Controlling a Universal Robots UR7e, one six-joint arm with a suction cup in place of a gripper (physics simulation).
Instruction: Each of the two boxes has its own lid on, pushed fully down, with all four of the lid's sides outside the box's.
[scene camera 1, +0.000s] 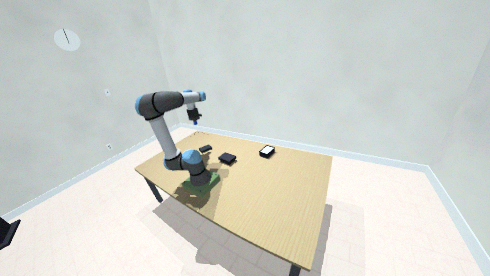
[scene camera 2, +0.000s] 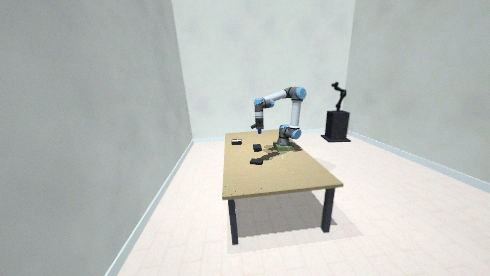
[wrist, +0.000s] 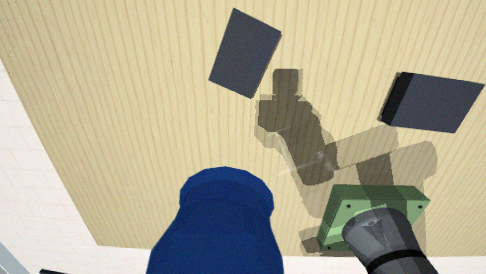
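Pixels of known places: hand, tool point: (scene camera 1: 195, 124) (scene camera 2: 259, 133) (wrist: 226, 206); arm's base, link origin: (scene camera 1: 200, 178) (scene camera 2: 283, 144) (wrist: 372, 228).
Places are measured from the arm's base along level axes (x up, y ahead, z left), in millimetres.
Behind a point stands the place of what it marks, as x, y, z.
My suction gripper (scene camera 1: 195, 122) (scene camera 2: 259, 131) (wrist: 226, 175) has a blue cup, is off and empty, and hangs above the table. A thin dark lid (scene camera 1: 205, 148) {-23, 312, 366} (scene camera 2: 256, 161) {-22, 320, 403} (wrist: 245, 53) {-22, 327, 378} lies flat, apart from the others. A thicker dark box (scene camera 1: 227, 158) {-1, 291, 16} (scene camera 2: 257, 147) {-6, 305, 73} (wrist: 436, 103) {0, 312, 43} has a dark, closed-looking top; how far down its lid sits is too small to tell. A dark box (scene camera 1: 267, 151) {-6, 556, -209} (scene camera 2: 236, 142) {-15, 573, -150} with a white inner area inside a dark rim stands farther along the table and does not show in the wrist view.
The arm stands on a green base plate (scene camera 1: 215, 178) {0, 67, -89} (scene camera 2: 284, 147) {-2, 4, 107} (wrist: 382, 192) {-19, 97, 15} on the wooden table (scene camera 1: 270, 210) {-45, 92, -530} (scene camera 2: 280, 177) {-45, 128, 660} (wrist: 125, 125) {-45, 146, 607}, near one long edge. The arm's shadow falls between the lid and the closed-looking box. A black pedestal (scene camera 2: 337, 126) with a small arm stands beyond the table.
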